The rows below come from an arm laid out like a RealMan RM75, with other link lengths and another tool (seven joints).
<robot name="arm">
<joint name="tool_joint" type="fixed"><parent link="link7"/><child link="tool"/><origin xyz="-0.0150 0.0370 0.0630" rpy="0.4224 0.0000 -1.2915"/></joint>
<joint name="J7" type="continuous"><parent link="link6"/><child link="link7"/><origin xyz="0.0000 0.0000 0.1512" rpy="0.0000 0.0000 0.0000"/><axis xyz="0 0 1"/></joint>
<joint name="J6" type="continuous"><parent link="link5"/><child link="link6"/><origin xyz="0.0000 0.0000 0.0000" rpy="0.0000 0.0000 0.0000"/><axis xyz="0 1 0"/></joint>
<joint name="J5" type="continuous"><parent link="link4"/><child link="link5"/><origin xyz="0.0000 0.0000 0.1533" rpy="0.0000 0.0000 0.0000"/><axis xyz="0 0 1"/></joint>
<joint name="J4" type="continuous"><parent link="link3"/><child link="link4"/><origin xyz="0.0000 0.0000 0.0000" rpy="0.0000 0.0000 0.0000"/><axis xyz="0 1 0"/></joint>
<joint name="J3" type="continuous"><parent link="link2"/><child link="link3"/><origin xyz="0.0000 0.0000 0.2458" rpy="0.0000 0.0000 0.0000"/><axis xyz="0 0 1"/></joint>
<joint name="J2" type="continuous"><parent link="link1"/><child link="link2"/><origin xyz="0.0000 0.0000 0.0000" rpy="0.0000 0.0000 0.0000"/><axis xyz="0 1 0"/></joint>
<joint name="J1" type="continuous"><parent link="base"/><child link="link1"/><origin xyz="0.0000 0.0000 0.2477" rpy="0.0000 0.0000 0.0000"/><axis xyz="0 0 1"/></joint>
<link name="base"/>
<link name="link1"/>
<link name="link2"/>
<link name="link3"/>
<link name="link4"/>
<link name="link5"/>
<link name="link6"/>
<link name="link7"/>
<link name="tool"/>
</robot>
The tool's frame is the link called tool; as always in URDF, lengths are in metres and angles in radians. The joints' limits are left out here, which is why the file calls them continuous.
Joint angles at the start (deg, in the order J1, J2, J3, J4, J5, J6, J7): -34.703, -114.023, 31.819, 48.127, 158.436, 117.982, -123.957
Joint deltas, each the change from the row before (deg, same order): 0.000, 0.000, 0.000, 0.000, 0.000, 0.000, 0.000; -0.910, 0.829, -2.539, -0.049, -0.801, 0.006, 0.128; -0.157, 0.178, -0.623, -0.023, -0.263, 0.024, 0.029; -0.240, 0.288, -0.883, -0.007, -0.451, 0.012, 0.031; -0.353, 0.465, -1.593, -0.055, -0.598, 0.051, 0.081; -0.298, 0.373, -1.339, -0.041, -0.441, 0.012, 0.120; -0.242, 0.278, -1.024, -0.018, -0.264, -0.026, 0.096; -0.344, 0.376, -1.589, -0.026, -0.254, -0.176, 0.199; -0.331, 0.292, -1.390, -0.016, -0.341, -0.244, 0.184; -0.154, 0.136, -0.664, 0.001, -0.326, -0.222, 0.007; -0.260, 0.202, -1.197, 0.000, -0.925, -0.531, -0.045
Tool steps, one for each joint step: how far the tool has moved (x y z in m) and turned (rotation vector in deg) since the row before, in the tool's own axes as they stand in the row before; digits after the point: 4 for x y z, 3 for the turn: 0.0000, 0.0000, 0.0000, 0.000, 0.000, 0.000; 0.0025, 0.0067, -0.0109, -2.957, 0.800, 0.173; 0.0004, 0.0017, -0.0024, -0.784, 0.108, 0.053; 0.0007, 0.0026, -0.0038, -1.185, 0.232, 0.099; 0.0011, 0.0040, -0.0060, -1.957, 0.297, 0.077; 0.0010, 0.0033, -0.0049, -1.607, 0.301, 0.091; 0.0010, 0.0026, -0.0037, -1.180, 0.284, 0.043; 0.0019, 0.0038, -0.0051, -1.748, 0.530, -0.019; 0.0017, 0.0041, -0.0045, -1.658, 0.529, 0.068; 0.0011, 0.0026, -0.0023, -0.963, 0.308, 0.002; 0.0019, 0.0057, -0.0044, -2.066, 0.581, 0.073
